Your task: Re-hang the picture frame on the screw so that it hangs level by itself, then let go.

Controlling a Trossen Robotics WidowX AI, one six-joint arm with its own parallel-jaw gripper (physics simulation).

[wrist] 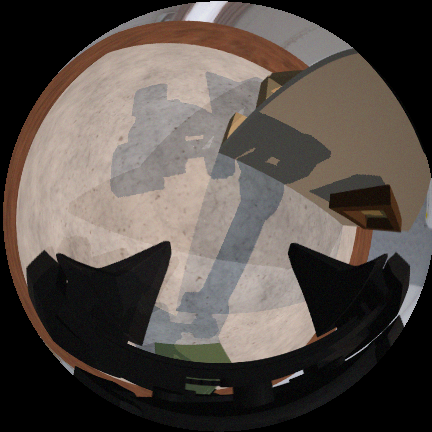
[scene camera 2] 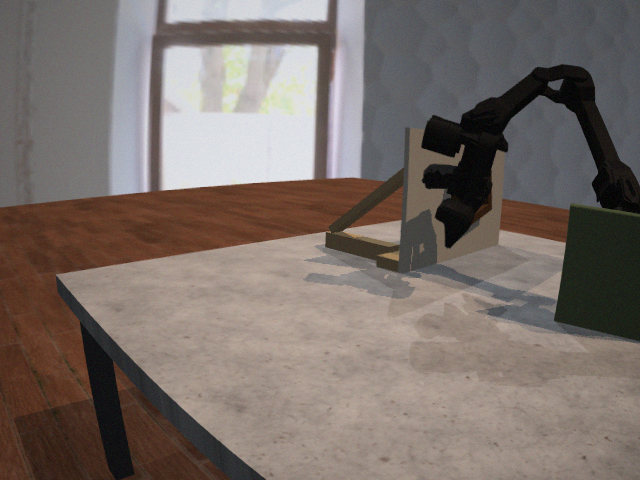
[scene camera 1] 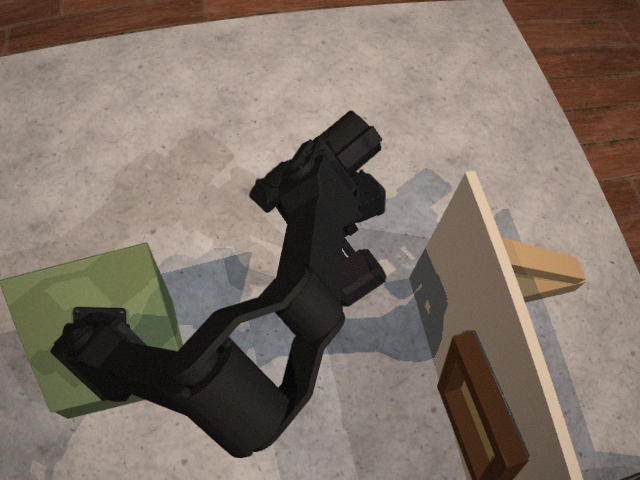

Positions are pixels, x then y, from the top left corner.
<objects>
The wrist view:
my gripper: 232, 249
dark brown picture frame: 375, 207
upright board: 325, 130
wooden stand: 272, 82
</objects>
